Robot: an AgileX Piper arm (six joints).
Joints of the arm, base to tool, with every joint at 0 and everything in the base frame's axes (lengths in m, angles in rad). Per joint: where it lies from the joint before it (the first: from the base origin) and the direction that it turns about. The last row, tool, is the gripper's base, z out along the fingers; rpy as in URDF.
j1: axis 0 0 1 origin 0.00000 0.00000 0.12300
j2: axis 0 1 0 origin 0.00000 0.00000 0.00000
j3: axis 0 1 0 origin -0.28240 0.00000 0.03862
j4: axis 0.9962 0 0.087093 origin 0.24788 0.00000 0.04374
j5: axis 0 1 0 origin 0.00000 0.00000 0.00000
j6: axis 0.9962 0 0.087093 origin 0.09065 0.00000 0.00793
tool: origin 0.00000 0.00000 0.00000 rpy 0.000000 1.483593 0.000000
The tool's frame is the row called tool.
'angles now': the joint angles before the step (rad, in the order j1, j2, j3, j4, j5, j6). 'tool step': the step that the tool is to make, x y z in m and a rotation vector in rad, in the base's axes. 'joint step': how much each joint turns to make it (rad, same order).
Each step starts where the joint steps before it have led.
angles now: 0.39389 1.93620 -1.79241 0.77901 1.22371 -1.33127
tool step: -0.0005 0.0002 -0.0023 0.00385 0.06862 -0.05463
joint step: -0.00002 0.00050 0.00884 0.00627 0.00015 0.07912
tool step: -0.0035 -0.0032 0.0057 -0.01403 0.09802 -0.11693
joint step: 0.00009 -0.02101 0.00499 -0.02681 -0.00032 0.17096
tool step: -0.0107 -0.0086 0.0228 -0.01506 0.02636 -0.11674
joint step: -0.00017 -0.06544 0.00233 -0.05642 -0.00843 0.15878
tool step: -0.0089 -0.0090 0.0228 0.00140 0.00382 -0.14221
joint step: 0.00023 -0.06372 -0.00029 -0.06390 -0.03613 0.16457
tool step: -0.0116 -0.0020 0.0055 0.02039 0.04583 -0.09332
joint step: 0.01230 -0.05097 0.04911 -0.01887 -0.03442 0.11850
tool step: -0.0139 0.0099 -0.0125 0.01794 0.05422 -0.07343
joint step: 0.04740 -0.04157 0.10468 -0.01159 -0.08795 0.09866
